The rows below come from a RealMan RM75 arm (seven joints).
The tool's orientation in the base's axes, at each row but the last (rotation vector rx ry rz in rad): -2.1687, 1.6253, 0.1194; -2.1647, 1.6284, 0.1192; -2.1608, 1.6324, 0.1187; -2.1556, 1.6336, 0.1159; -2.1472, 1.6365, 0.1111; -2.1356, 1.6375, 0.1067; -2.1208, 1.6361, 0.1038
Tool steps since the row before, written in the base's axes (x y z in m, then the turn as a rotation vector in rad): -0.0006, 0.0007, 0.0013, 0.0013, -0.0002, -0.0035; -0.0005, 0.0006, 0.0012, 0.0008, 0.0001, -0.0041; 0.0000, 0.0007, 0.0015, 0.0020, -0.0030, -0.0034; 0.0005, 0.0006, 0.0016, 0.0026, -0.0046, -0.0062; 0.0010, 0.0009, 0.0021, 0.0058, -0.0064, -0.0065; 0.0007, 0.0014, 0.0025, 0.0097, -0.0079, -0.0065; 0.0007, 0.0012, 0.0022, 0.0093, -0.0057, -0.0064
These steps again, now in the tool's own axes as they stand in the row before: -0.0012, 0.0000, -0.0010, 0.0017, -0.0002, 0.0033; -0.0011, 0.0000, -0.0009, 0.0015, 0.0004, 0.0039; -0.0011, -0.0006, -0.0011, 0.0044, -0.0003, 0.0023; -0.0009, -0.0011, -0.0011, 0.0069, 0.0003, 0.0043; -0.0012, -0.0017, -0.0014, 0.0096, -0.0022, 0.0045; -0.0019, -0.0017, -0.0016, 0.0121, -0.0056, 0.0047; -0.0016, -0.0016, -0.0013, 0.0099, -0.0056, 0.0054
